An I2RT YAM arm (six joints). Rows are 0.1 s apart.
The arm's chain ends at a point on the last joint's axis. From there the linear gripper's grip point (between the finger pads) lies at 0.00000 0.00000 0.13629 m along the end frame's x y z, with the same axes.
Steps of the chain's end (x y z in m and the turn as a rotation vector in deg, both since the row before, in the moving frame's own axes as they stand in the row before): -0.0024 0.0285 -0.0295 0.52 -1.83 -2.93; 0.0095 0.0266 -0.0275 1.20 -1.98 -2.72; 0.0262 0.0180 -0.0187 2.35 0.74 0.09; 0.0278 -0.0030 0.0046 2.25 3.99 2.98; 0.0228 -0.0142 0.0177 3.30 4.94 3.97; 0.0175 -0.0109 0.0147 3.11 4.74 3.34
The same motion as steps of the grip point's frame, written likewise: -0.0068 0.0274 -0.0296 0.52 -1.83 -2.93; 0.0047 0.0239 -0.0276 1.20 -1.98 -2.72; 0.0280 0.0124 -0.0188 2.35 0.74 0.09; 0.0374 -0.0081 0.0042 2.25 3.99 2.98; 0.0348 -0.0216 0.0170 3.30 4.94 3.97; 0.0290 -0.0180 0.0140 3.11 4.74 3.34
